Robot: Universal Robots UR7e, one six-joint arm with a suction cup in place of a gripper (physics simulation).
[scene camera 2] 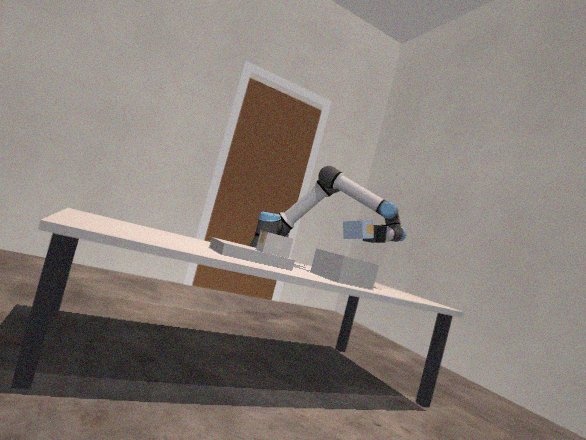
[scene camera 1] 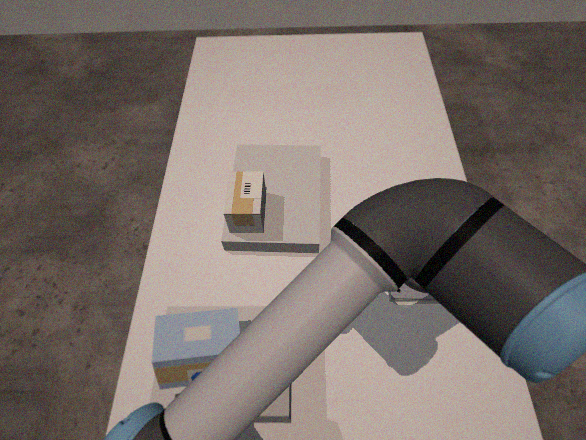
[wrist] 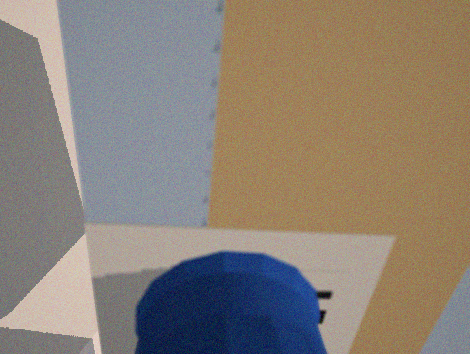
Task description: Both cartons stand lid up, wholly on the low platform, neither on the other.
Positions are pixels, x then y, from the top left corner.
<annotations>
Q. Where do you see a low grey platform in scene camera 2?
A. At 223,247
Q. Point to my suction cup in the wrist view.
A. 225,295
</annotations>
